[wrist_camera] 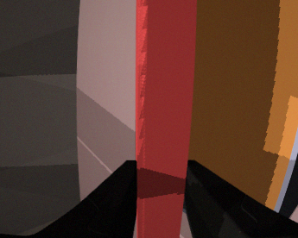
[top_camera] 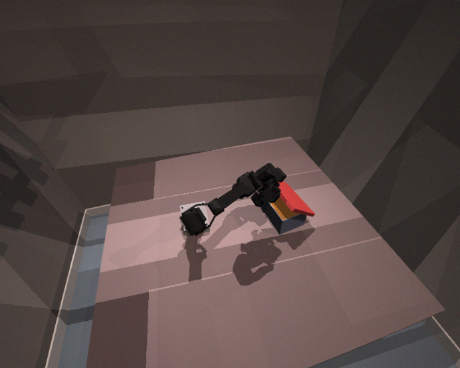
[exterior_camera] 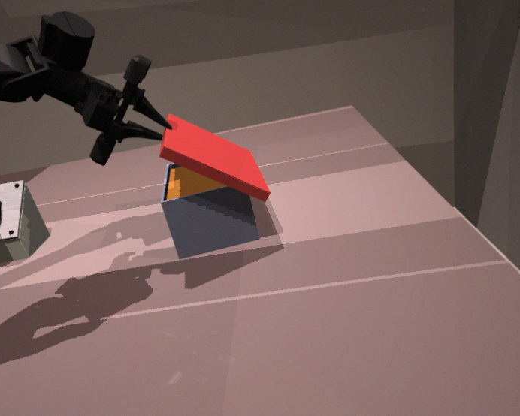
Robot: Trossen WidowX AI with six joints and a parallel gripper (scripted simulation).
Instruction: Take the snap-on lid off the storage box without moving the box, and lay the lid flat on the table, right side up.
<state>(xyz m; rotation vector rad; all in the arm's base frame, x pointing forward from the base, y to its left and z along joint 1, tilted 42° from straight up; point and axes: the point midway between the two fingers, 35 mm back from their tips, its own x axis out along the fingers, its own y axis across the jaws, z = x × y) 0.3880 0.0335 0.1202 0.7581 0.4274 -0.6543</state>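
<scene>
The red lid is 7 cm ahead of my gripper tip, 5 cm below it and 1 cm to the left of it. Round my gripper tip: storage box: 14 cm below, 4 cm ahead.
</scene>
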